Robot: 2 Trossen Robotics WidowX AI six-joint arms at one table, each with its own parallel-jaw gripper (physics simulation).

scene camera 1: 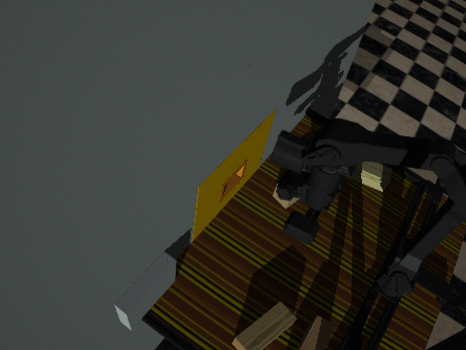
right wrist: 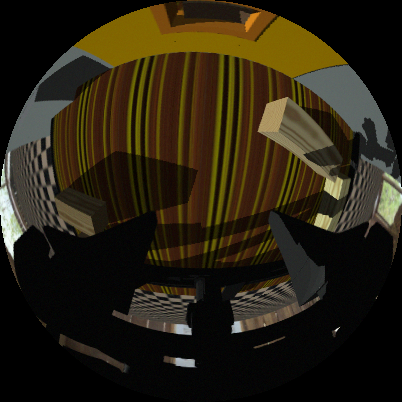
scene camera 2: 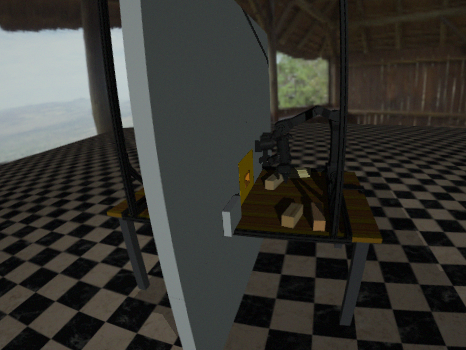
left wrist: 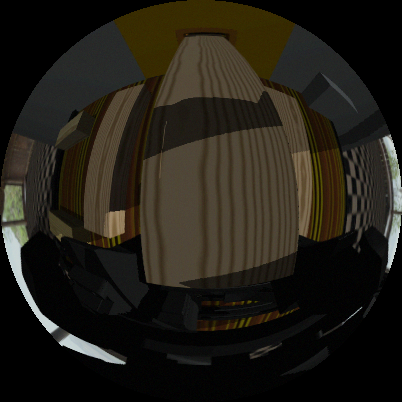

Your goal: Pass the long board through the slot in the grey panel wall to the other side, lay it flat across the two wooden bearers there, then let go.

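Frame: origin at the left arm's base, x ahead, y left, z up, level; millimetres.
Where they show: left gripper, fingertip midpoint: (left wrist: pixel 214 222); right gripper, fingertip midpoint: (right wrist: pixel 214 216) (scene camera 2: pixel 286 179); left arm's base, link origin: (left wrist: pixel 179 305); right arm's base, link origin: (scene camera 1: pixel 390 286) (right wrist: pixel 207 281).
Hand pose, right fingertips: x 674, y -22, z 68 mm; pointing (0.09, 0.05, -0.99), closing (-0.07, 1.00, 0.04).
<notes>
Things, the pixels of their centre, and the offset from my right fingertips. "spot": a spot on its surface instead.
- long board, body centre: (left wrist: pixel 208 64) dx -379, dy -14, dz +7 mm
- slot, surface spot: (left wrist: pixel 182 39) spot: dx -280, dy +21, dz +15 mm
- yellow plate, surface spot: (left wrist: pixel 135 45) spot: dx -243, dy +110, dz +18 mm
- pale grey block, surface spot: (scene camera 1: pixel 150 280) spot: dx -172, dy -311, dz +13 mm
My left gripper (left wrist: pixel 214 222) is shut on the long board (left wrist: pixel 215 190) in the left wrist view. The board runs away from the fingers, its far end at the slot (left wrist: pixel 182 38) in the yellow plate (left wrist: pixel 135 45) on the grey panel wall (scene camera 1: pixel 125 125) (scene camera 2: pixel 200 125). Whether that end is inside the slot is unclear. Two wooden pieces, apparently the bearers, lie on the table at its left (left wrist: pixel 102 175) and right (left wrist: pixel 302 172), partly hidden by it. No board shows through the slot in scene camera 1 or the right wrist view. My right gripper (scene camera 1: pixel 295 209) (right wrist: pixel 214 216) is open and empty above the table across the wall.
On the right arm's side lie wooden blocks (scene camera 1: pixel 265 325) (scene camera 2: pixel 292 215) (right wrist: pixel 300 130), with another block (scene camera 1: pixel 375 175) beneath the arm. A pale grey block (scene camera 1: pixel 150 280) (scene camera 2: pixel 232 217) stands out beside the wall. Small blocks (left wrist: pixel 72 131) lie near the left gripper's side of the wall.
</notes>
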